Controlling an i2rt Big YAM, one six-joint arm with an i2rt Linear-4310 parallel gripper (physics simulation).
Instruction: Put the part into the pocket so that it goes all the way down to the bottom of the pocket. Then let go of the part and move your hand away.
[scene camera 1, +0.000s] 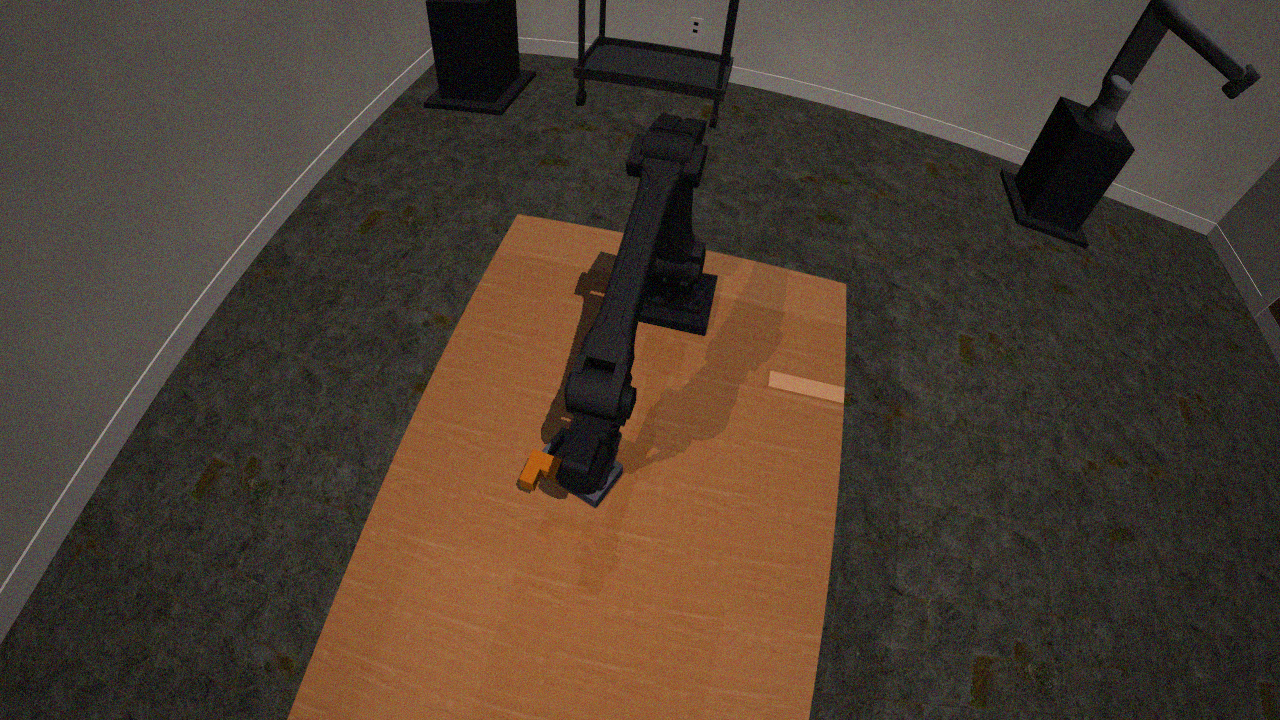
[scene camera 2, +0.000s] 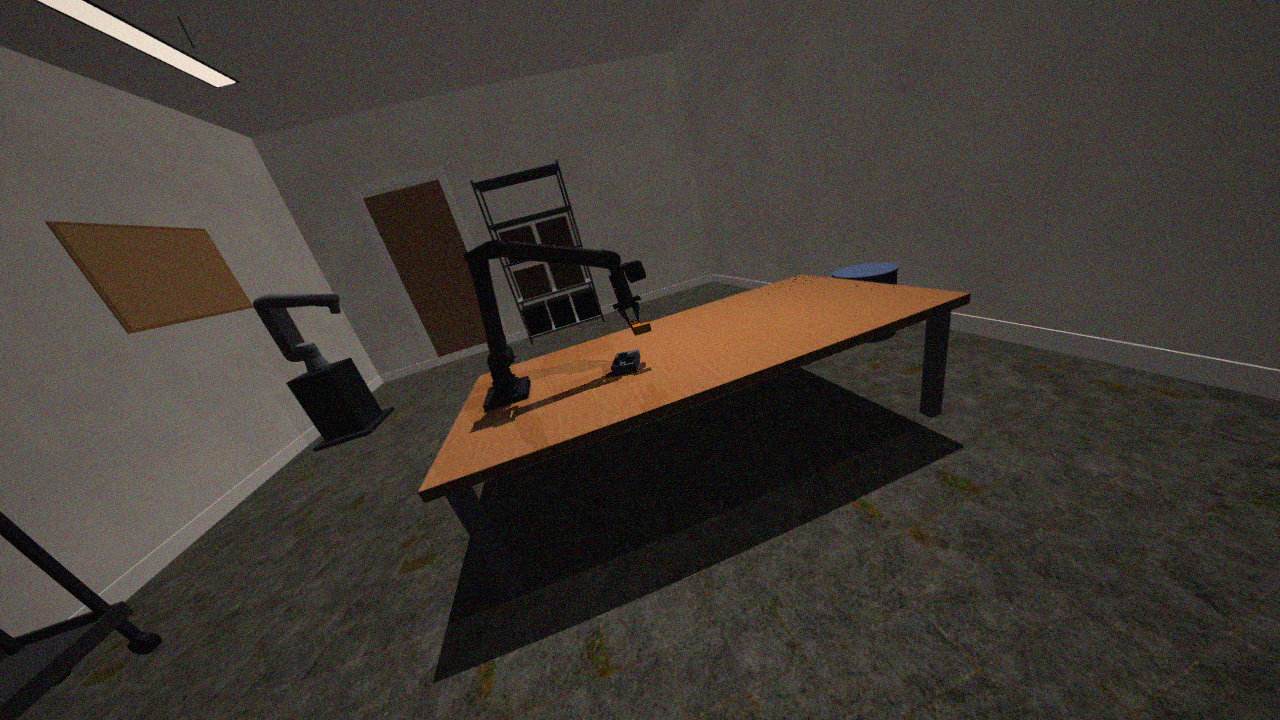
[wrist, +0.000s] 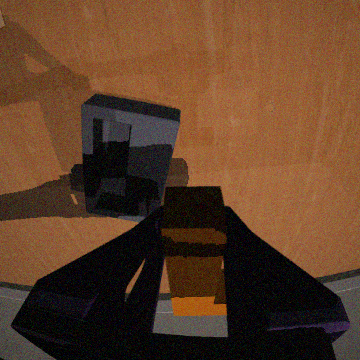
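Seen in the pictures: gripper, fingertip midpoint: (wrist: 194, 214); arm's base, link origin: (scene camera 1: 677, 295) (scene camera 2: 507, 389).
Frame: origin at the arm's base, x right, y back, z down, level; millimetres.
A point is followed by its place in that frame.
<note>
The orange part (scene camera 1: 535, 469) {x 131, y -543, z -126 mm} (scene camera 2: 640, 328) {x 148, y -532, z -117 mm} (wrist: 196, 275) {x 80, y -530, z -125 mm} looks bent like an L in scene camera 1. My gripper (scene camera 2: 635, 321) {x 49, y -532, z -105 mm} (wrist: 194, 214) {x 49, y -532, z -105 mm} is shut on it and holds it above the table, apart from the block. The blue-grey block (scene camera 1: 607, 485) {x 24, y -486, z -7 mm} (scene camera 2: 625, 361) {x 115, y -453, z -4 mm} (wrist: 150, 131) {x 42, y -496, z -8 mm} lies on the table. In the wrist view it is up and left of the fingertips. Its pocket (wrist: 114, 145) {x 67, y -446, z 23 mm} opens upward and looks empty, though dark shadow covers much of it. In scene camera 1 my wrist hides the fingertips and much of the block.
The wooden table (scene camera 1: 572, 617) {x 18, y -736, z 29 mm} (scene camera 2: 805, 313) {x 139, y -1195, z 28 mm} carries the arm's base (scene camera 1: 680, 304) {x -14, y -41, z -19 mm} (scene camera 2: 507, 391) {x 56, y -10, z -12 mm}. A pale flat strip (scene camera 1: 805, 386) lies at the table's right edge in scene camera 1. A cart (scene camera 1: 657, 67), another arm on a pedestal (scene camera 1: 1074, 165) (scene camera 2: 338, 398) and a shelf rack (scene camera 2: 517, 176) stand away from the table.
</note>
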